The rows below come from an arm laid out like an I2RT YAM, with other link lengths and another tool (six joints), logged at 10 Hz.
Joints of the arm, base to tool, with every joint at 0 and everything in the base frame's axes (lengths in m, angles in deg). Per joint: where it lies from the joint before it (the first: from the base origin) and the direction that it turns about. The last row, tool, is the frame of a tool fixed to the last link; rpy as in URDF.
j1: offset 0 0 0.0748 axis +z
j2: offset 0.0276 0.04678 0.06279 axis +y
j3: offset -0.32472 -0.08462 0 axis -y
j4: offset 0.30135 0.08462 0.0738 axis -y
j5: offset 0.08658 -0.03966 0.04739 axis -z
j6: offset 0.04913 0 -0.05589 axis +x
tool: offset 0.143 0.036 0.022 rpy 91 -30.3 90
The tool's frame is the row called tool.
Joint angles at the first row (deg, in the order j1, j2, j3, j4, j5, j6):
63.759, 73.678, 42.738, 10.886, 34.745, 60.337
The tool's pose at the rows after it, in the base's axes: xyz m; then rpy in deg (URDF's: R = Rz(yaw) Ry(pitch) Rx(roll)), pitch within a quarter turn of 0, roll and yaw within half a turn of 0:
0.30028 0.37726 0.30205 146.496 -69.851 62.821
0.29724 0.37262 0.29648 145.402 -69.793 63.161
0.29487 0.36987 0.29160 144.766 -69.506 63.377
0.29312 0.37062 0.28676 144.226 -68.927 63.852
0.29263 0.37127 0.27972 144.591 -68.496 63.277
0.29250 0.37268 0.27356 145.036 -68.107 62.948
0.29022 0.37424 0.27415 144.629 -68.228 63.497
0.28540 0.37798 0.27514 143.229 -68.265 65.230
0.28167 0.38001 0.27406 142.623 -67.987 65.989
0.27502 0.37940 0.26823 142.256 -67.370 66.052
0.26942 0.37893 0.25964 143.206 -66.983 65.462
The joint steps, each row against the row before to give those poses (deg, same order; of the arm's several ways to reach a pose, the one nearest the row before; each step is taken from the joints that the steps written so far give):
0.465, 0.041, -0.453, 0.055, 1.075, -0.041
0.510, -0.406, -1.441, 0.917, 1.252, 0.085
0.390, -0.197, -0.923, 0.376, 0.796, 0.094
0.383, 0.336, -0.329, 0.091, 0.448, -0.017
0.246, 0.676, -0.456, 0.455, 0.391, 0.405
0.077, 0.653, -0.352, 0.491, -0.077, 0.212
0.432, 0.030, -0.028, 0.207, 0.302, -0.057
0.918, 0.152, 0.005, 0.404, 0.647, -0.381
0.703, 0.117, -0.001, -0.162, 0.550, -0.009
1.257, 0.004, -0.610, -0.441, 1.455, 0.660
0.796, 0.063, -1.091, 0.287, 0.305, 0.760

